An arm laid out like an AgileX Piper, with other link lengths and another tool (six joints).
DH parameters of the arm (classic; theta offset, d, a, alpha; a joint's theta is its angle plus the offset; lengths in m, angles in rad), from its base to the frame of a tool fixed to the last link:
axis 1: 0 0.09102 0 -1.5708
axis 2: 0.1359 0 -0.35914 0
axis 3: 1.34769 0 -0.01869 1.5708
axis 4: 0 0.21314 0 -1.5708
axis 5: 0 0 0 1.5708
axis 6: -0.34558 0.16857 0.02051 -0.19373
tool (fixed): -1.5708 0.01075 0 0
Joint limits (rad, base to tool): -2.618..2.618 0..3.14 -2.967..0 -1.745..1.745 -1.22..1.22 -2.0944..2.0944
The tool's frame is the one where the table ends.
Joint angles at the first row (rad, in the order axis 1, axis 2, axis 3, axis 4, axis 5, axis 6):
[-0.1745 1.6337 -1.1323 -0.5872 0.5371 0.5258]
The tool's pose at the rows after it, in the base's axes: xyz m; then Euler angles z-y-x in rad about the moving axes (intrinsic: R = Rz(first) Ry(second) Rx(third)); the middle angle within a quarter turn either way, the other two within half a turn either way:
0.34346, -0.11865, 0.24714, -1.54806, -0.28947, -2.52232
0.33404, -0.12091, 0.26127, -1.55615, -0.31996, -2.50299
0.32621, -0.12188, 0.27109, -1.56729, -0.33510, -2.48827
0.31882, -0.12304, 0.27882, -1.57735, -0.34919, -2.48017
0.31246, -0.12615, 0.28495, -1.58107, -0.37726, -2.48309
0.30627, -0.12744, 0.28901, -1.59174, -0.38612, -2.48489
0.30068, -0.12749, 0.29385, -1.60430, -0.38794, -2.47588
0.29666, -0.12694, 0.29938, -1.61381, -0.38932, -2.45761
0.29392, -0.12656, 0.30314, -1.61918, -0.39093, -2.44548
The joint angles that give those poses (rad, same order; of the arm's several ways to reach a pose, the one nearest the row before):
[-0.1745 1.5874 -1.1323 -0.5945 0.5505 0.5248]
[-0.1745 1.5474 -1.1323 -0.6186 0.5700 0.5249]
[-0.1745 1.5172 -1.1323 -0.6283 0.5870 0.5249]
[-0.1745 1.4921 -1.1323 -0.6377 0.6054 0.5241]
[-0.1745 1.4745 -1.1323 -0.6636 0.6251 0.5241]
[-0.1745 1.4590 -1.1323 -0.6705 0.6456 0.5252]
[-0.1745 1.4410 -1.1323 -0.6705 0.6587 0.5272]
[-0.1745 1.4229 -1.1323 -0.6705 0.6610 0.5290]
[-0.1745 1.4106 -1.1323 -0.6705 0.6623 0.5290]

